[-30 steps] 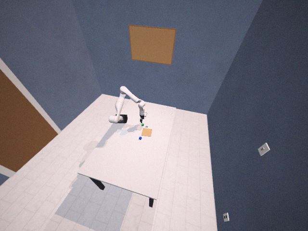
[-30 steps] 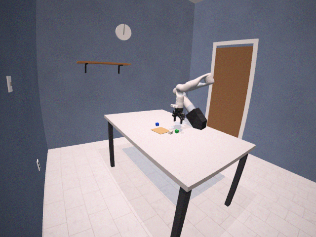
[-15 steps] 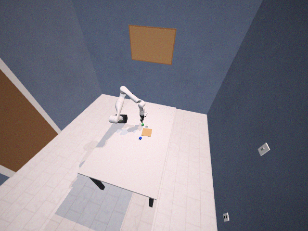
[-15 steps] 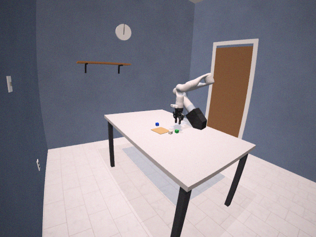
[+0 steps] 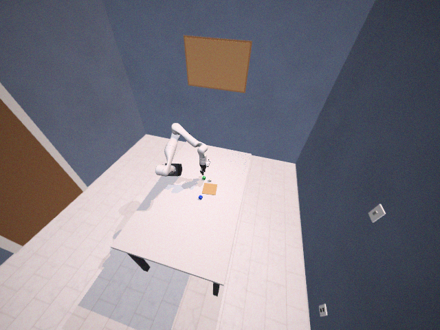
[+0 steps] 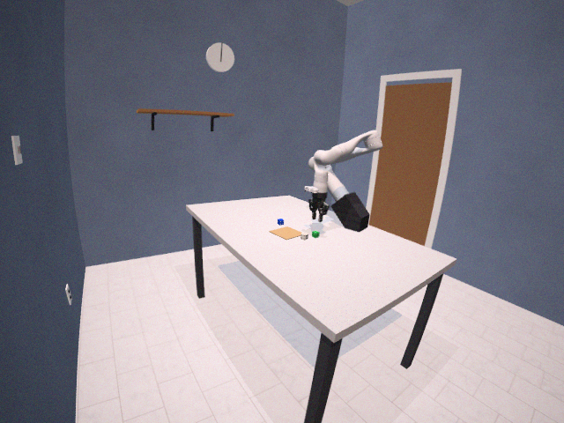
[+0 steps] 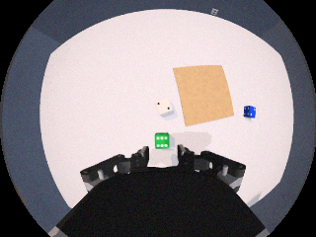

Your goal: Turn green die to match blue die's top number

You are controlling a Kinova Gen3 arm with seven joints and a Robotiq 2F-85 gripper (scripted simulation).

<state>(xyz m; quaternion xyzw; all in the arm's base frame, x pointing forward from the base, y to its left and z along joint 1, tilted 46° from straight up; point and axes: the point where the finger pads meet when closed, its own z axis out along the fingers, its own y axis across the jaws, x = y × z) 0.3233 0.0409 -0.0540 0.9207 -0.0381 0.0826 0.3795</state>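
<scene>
Now: the green die 90 mm below my hand. Round my hand: white die 90 mm below, 70 mm ahead, 10 mm to the right; blue die 250 mm to the right, 90 mm below, 20 mm ahead; tan mat 120 mm to the right, 110 mm below, 90 mm ahead.
</scene>
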